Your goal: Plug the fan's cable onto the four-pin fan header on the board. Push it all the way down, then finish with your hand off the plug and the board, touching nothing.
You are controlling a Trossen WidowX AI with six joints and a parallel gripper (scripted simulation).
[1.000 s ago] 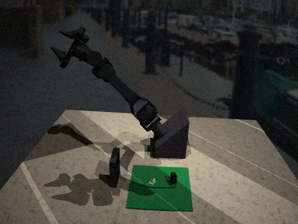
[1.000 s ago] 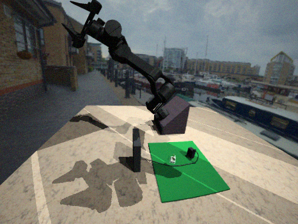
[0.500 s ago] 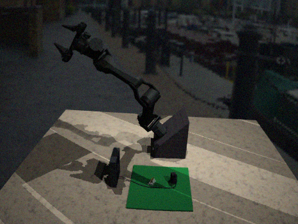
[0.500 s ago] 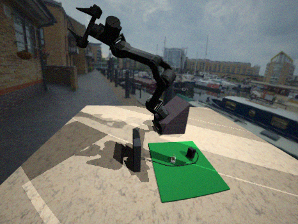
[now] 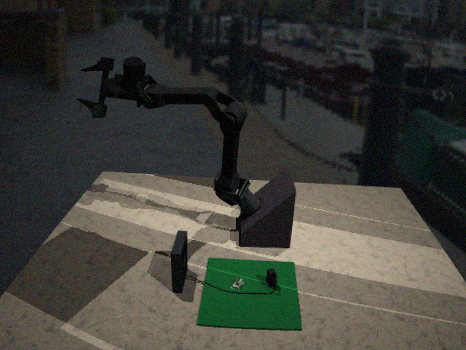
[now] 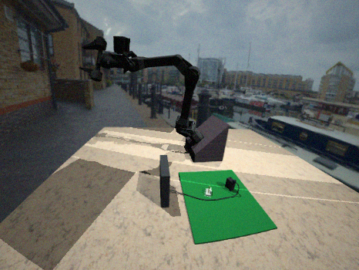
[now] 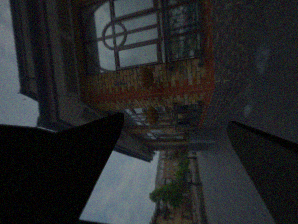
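The dark plug is 31 cm ahead of my gripper tip, 61 cm to the left of it and 44 cm below it. From my gripper tip the other things lie so: green board (34 cm ahead, 56 cm to the left, 47 cm below); then pale four-pin header (32 cm ahead, 53 cm to the left, 46 cm below); then black fan (31 cm ahead, 38 cm to the left, 40 cm below).
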